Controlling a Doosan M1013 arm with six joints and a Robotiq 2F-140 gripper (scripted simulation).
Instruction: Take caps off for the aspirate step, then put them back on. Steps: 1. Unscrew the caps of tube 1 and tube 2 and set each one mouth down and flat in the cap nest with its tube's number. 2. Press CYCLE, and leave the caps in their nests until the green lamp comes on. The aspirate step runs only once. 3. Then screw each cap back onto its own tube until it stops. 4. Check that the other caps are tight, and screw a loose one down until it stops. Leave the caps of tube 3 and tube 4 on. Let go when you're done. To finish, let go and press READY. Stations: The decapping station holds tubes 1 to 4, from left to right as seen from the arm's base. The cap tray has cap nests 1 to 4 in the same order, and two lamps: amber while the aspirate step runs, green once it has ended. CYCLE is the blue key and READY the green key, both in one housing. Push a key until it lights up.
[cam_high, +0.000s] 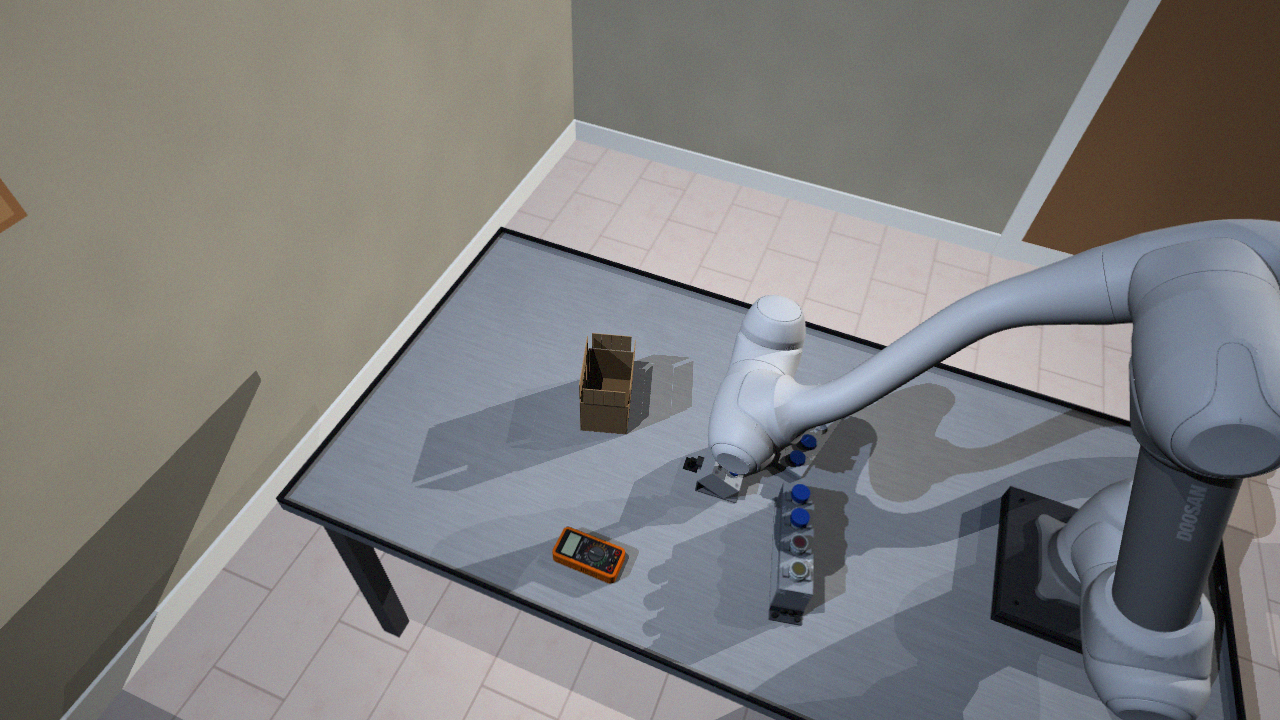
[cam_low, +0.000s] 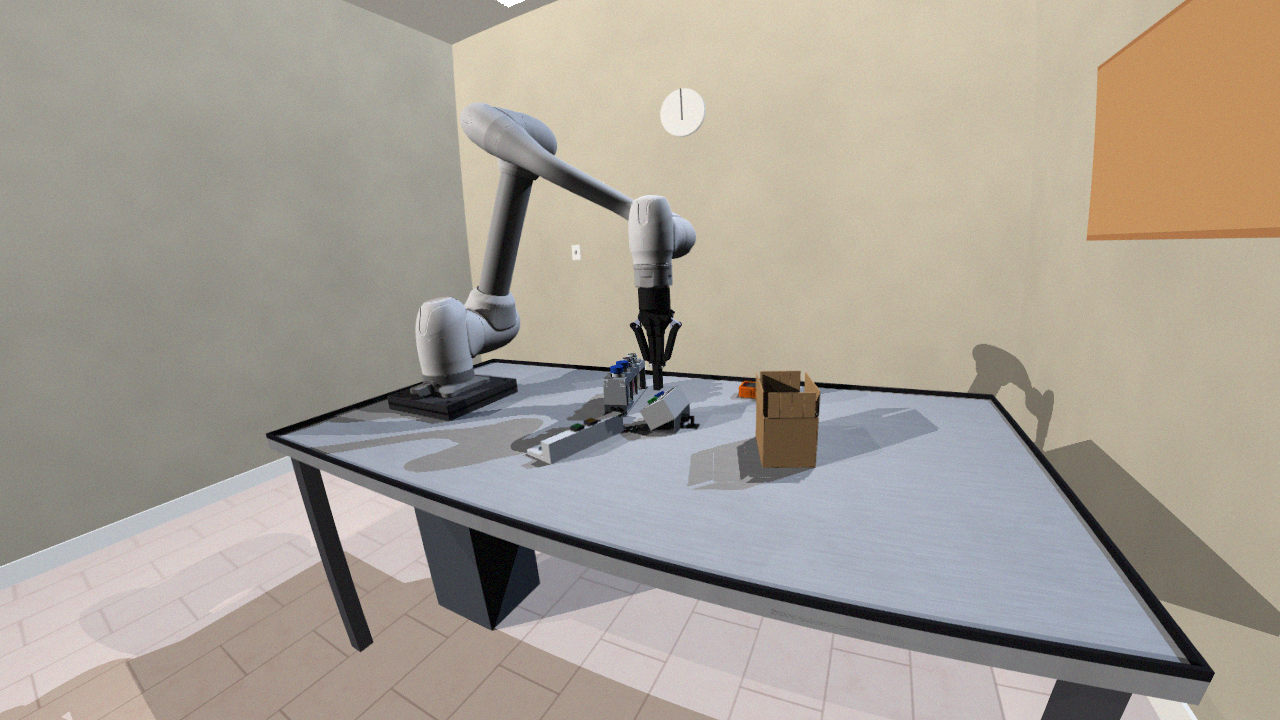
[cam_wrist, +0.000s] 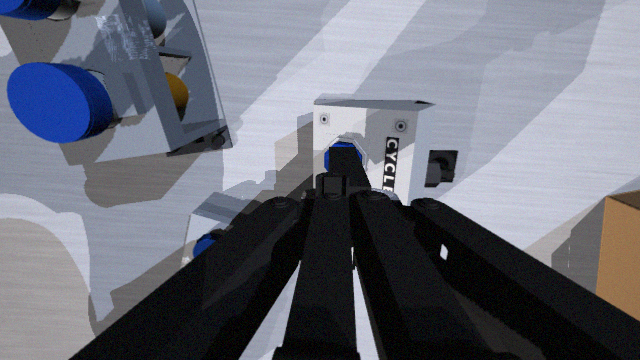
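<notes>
Now: the blue key 50 mm below my hand. The rest, counted from my hand: orange multimeter 220 mm ahead, 250 mm to the left, 100 mm below; key housing 20 mm ahead, 20 mm to the right, 60 mm below; green key 50 mm to the right, 50 mm below.
</notes>
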